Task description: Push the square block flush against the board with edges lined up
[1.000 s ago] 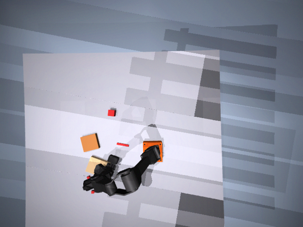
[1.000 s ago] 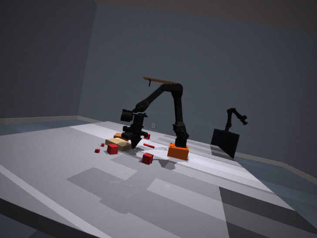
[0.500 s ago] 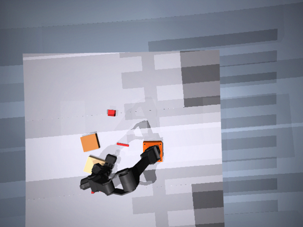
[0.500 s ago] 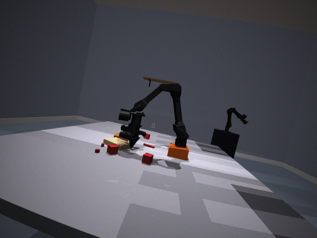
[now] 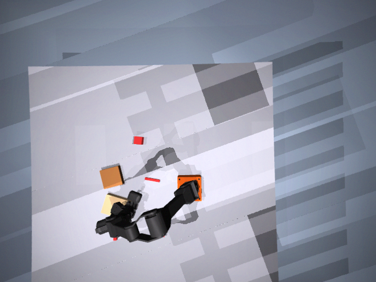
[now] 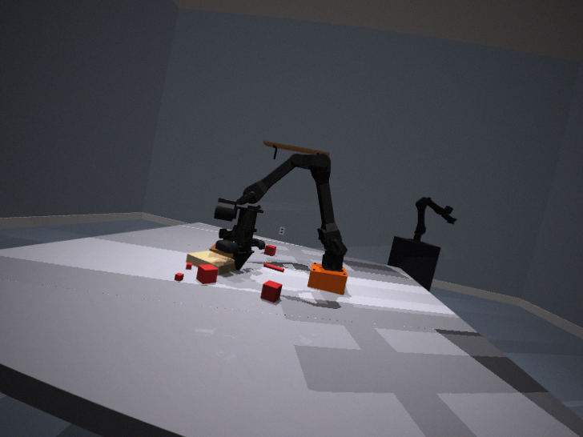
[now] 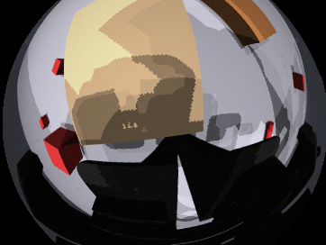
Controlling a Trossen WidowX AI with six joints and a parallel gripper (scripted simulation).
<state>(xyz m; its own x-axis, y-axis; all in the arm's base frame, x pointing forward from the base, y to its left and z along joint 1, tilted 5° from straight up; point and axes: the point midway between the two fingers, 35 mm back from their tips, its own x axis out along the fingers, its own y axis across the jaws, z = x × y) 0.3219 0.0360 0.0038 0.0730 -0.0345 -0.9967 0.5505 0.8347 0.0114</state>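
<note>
The brown square block lies 17 cm to the right of my gripper tip, 8 cm ahead of it and 1 cm above it. Round my gripper tip: tan board: 9 cm ahead, 1 cm to the right, 1 cm above; flat red piece: 12 cm behind, 11 cm to the right.
</note>
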